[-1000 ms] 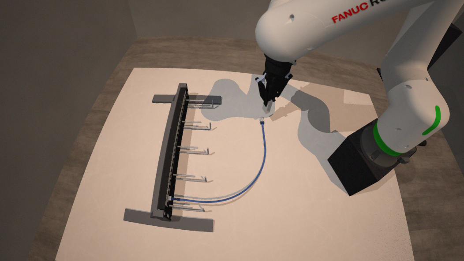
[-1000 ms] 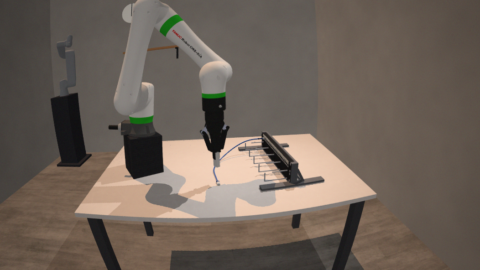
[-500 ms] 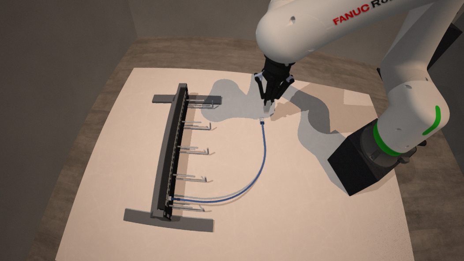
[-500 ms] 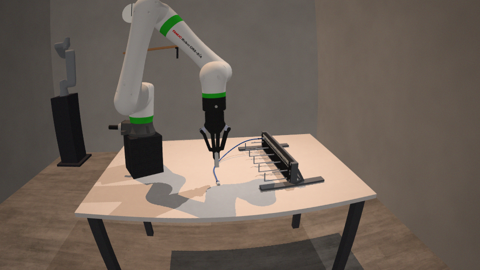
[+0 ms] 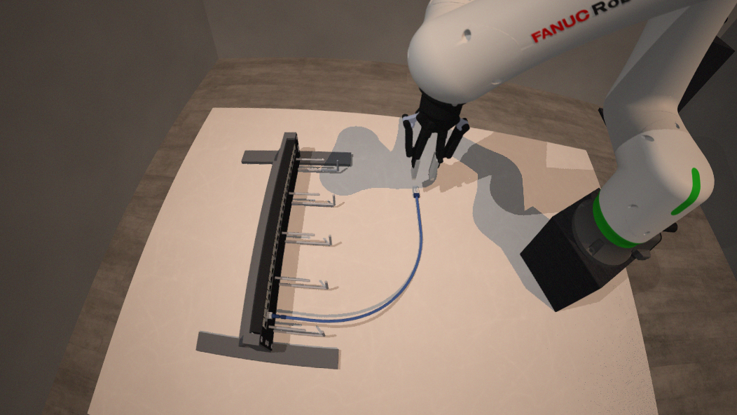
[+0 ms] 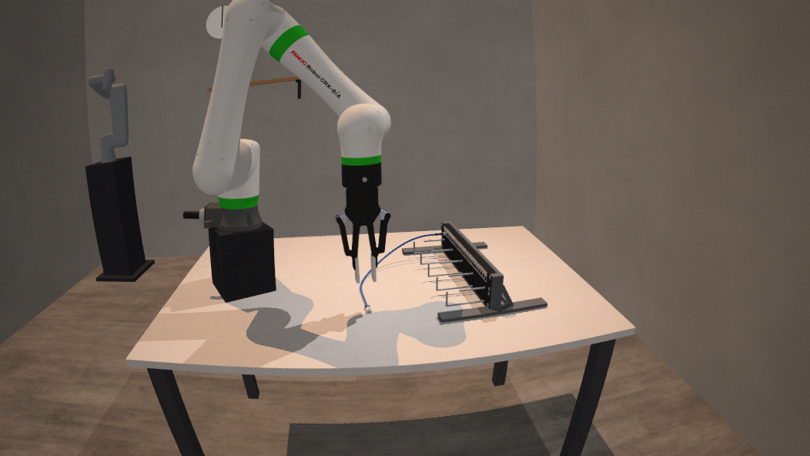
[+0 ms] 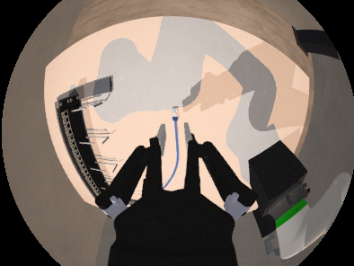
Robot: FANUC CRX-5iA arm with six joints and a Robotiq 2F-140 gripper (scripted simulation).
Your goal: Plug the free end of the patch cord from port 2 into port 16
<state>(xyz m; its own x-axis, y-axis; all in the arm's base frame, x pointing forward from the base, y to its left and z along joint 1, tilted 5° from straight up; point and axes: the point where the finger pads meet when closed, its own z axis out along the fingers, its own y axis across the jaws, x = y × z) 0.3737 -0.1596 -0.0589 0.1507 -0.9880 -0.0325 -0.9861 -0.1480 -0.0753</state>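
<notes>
Now: the plug 110 mm below my hand and 10 mm to the right of it.
</notes>
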